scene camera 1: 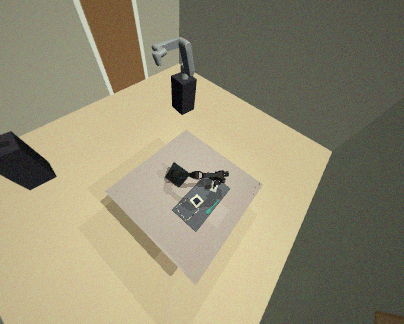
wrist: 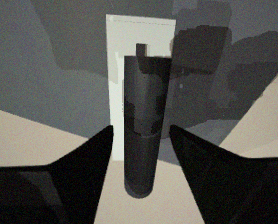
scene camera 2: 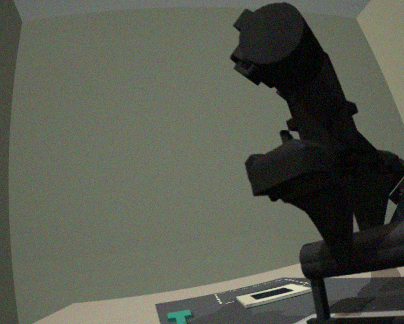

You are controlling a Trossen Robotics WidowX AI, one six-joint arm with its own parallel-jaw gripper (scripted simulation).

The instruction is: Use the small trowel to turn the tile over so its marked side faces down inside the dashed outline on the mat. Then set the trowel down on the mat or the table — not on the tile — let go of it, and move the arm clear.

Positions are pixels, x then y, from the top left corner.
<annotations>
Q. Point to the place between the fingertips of the gripper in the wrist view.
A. At 142, 129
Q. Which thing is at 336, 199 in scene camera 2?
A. The gripper.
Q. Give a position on a dark mat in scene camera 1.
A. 202, 188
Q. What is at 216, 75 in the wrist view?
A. A dark mat.
</annotations>
